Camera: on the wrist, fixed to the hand. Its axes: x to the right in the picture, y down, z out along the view.
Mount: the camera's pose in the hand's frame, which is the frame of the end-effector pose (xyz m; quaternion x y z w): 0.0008 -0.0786 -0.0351 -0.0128 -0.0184 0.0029 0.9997
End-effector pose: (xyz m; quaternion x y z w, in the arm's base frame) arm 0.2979 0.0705 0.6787 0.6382 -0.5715 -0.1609 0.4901
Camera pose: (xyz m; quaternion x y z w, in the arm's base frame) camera 0.3699 0.0748 0.6318 0.6271 -0.5802 -0.1785 0.4881
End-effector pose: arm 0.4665 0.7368 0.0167 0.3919 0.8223 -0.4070 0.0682
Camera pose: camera 0.4182 0.7342 0.0879 0.3858 0.8249 -0.4034 0.0895
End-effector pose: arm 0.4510 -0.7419 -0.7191 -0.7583 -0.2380 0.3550 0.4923
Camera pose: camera 0.4777 -0.7300 -0.6381 -0.7585 -0.2493 0.3672 0.4770
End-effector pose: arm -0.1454 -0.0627 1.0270 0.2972 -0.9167 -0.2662 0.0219
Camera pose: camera -0.0972 -0.1334 1.0176 0.2893 -0.9143 -0.2833 0.0096
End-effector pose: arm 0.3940 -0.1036 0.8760 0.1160 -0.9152 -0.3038 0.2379
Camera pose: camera 0.4164 -0.1834 0.8529 0.1047 -0.9158 -0.3169 0.2234
